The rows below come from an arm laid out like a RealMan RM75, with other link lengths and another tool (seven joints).
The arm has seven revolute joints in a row. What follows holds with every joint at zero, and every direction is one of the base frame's. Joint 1 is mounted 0.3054 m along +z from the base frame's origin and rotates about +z. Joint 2 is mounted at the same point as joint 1 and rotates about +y. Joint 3 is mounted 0.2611 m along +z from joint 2 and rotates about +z. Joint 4 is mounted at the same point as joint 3 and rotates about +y. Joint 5 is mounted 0.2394 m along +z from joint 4 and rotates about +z. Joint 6 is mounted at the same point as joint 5 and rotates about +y. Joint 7 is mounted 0.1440 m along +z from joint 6 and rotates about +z. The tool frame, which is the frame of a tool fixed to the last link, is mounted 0.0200 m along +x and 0.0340 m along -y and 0.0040 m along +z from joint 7; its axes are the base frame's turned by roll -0.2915, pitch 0.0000 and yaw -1.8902 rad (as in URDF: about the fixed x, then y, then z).
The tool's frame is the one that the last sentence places.
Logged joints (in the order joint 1, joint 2, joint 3, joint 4, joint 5, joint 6, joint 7), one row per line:
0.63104 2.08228 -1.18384 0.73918 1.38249 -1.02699 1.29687
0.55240 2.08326 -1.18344 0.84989 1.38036 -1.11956 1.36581
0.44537 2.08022 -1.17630 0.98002 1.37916 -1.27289 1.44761
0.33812 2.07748 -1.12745 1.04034 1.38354 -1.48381 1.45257
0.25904 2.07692 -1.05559 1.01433 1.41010 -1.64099 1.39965
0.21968 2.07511 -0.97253 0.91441 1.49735 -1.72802 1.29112
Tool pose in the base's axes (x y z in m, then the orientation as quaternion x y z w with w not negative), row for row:
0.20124 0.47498 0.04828 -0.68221 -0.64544 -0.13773 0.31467
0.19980 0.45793 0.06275 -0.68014 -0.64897 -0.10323 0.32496
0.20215 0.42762 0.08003 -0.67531 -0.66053 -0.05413 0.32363
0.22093 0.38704 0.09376 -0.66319 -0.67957 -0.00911 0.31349
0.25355 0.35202 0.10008 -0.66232 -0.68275 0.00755 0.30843
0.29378 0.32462 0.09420 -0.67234 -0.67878 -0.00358 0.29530
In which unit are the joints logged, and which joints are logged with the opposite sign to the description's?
The joints are logged in radians. Opposite sign: joint 4, joint 5.
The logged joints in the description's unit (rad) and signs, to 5 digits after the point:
0.63104 2.08228 -1.18384 -0.73918 -1.38249 -1.02699 1.29687
0.55240 2.08326 -1.18344 -0.84989 -1.38036 -1.11956 1.36581
0.44537 2.08022 -1.17630 -0.98002 -1.37916 -1.27289 1.44761
0.33812 2.07748 -1.12745 -1.04034 -1.38354 -1.48381 1.45257
0.25904 2.07692 -1.05559 -1.01433 -1.41010 -1.64099 1.39965
0.21968 2.07511 -0.97253 -0.91441 -1.49735 -1.72802 1.29112

